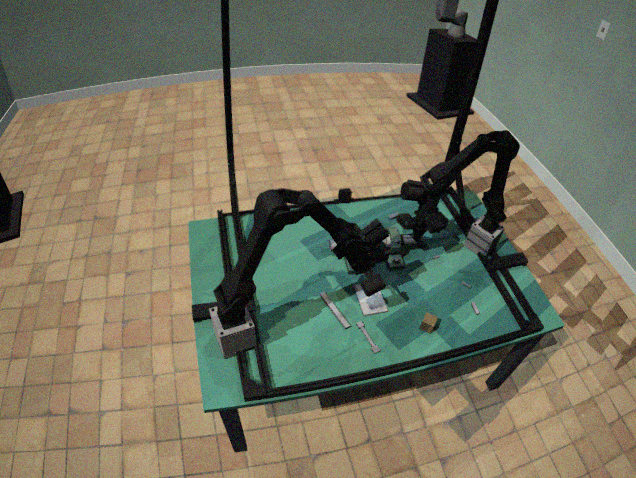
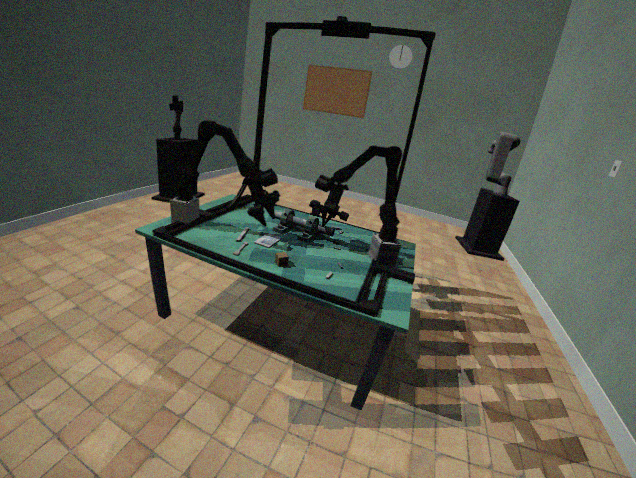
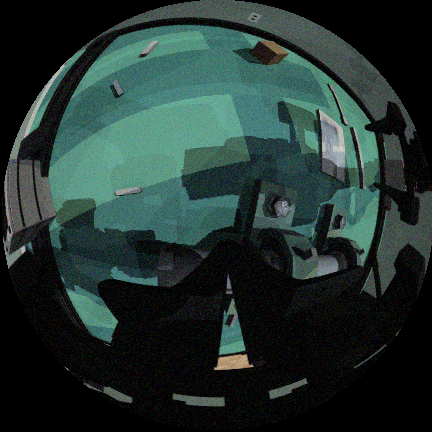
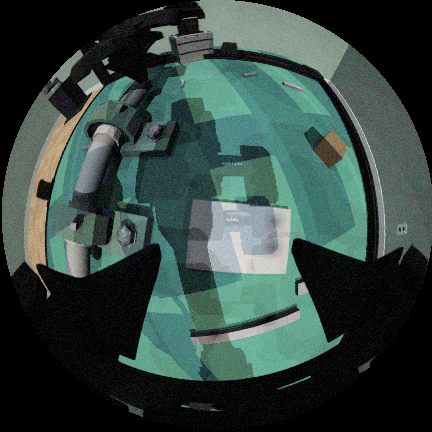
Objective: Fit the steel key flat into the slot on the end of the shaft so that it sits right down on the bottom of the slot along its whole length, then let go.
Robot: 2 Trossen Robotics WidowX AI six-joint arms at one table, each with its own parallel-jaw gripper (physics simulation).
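Places are measured from the left arm's base along level axes (x ahead, y left, z up), in millimetres.
Pixels of known places: left gripper, between the fingertips: (image 1: 415,240) (image 2: 322,226) (image 3: 226,246) (image 4: 144,81); right gripper, between the fingertips: (image 1: 370,278) (image 2: 269,222) (image 3: 370,153) (image 4: 228,249); left arm's base, origin of its link: (image 1: 488,225) (image 2: 387,238) (image 4: 188,32); right arm's base, origin of its link: (image 1: 231,317) (image 2: 184,198) (image 3: 404,175).
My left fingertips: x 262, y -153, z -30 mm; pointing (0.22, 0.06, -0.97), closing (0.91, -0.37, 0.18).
Ahead of a thing's pixels: the offset from my left fingertips to its top centre. "spot": to the spot under its first point.
The grey shaft @[dx +83, dy -99, dz -5 mm] (image 2: 302,222) (image 4: 95,160) (image 3: 332,264) lies across the middle of the green table in two green bolted clamps @[spot: dx +86, dy -20, dz -56 mm] (image 4: 151,139) (image 3: 278,205). My left gripper (image 1: 419,240) (image 2: 326,220) (image 3: 226,246) is shut and points down close by the shaft's end. I cannot make out a key between its fingers or the slot. A small steel bar @[dx -69, dy +68, dz -72 mm] (image 3: 127,191) (image 1: 436,256) lies loose on the table beside it. My right gripper (image 1: 373,284) (image 2: 261,215) (image 4: 228,249) is open and empty. It hangs over a white plate @[dx +251, dy +31, dz -72 mm] (image 1: 377,303) (image 4: 257,257) next to the shaft's other end.
A brown cube @[dx +195, dy +227, dz -38 mm] (image 1: 429,322) (image 2: 282,259) (image 3: 268,52) (image 4: 330,148) stands toward the front. A long flat bar @[dx +371, dy -11, dz -68 mm] (image 1: 335,310) (image 4: 245,332) and a small wrench @[dx +364, dy +126, dz -71 mm] (image 1: 368,337) lie near the plate. Two more small steel bars @[dx -47, dy +221, dz -70 mm] (image 1: 467,284) @[dx +14, dy +303, dz -70 mm] (image 1: 474,308) lie at the right. A black frame (image 1: 387,372) rims the table.
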